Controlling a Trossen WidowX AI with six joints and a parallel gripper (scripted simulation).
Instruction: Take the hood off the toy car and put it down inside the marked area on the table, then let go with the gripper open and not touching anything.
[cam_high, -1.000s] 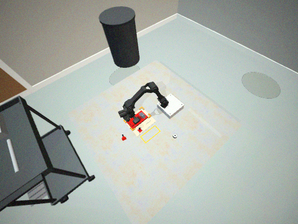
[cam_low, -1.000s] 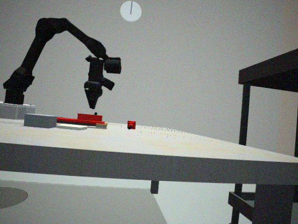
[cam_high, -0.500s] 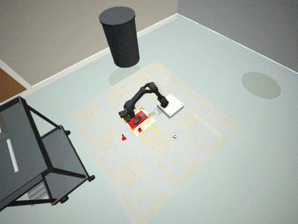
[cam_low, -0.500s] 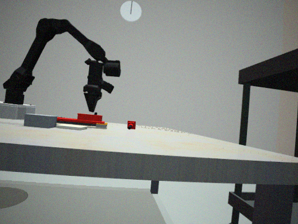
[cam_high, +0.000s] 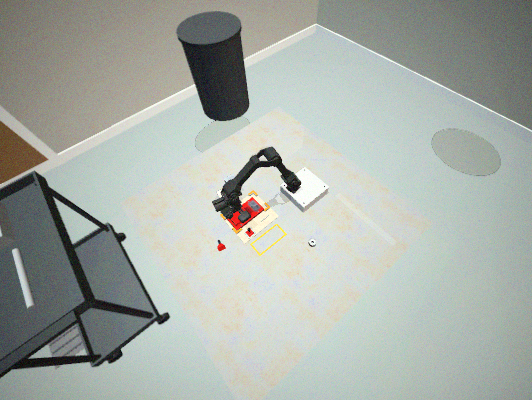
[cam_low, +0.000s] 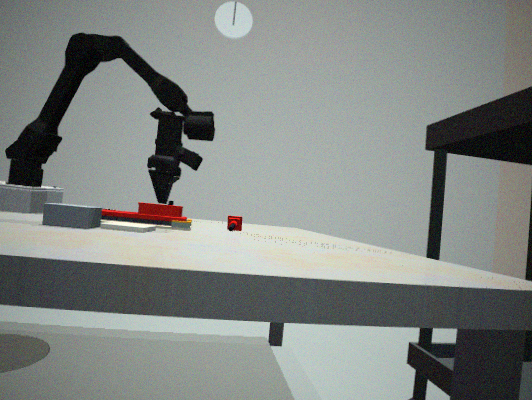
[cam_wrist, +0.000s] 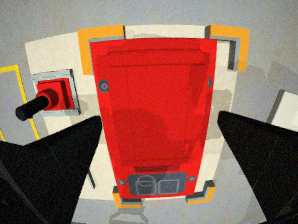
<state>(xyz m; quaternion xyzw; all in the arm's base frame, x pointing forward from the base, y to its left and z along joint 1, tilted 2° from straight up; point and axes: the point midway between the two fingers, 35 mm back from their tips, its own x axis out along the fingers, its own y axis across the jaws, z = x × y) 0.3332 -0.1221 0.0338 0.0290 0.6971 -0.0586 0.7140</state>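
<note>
Right now my gripper tip is 10 mm above the hood.
</note>
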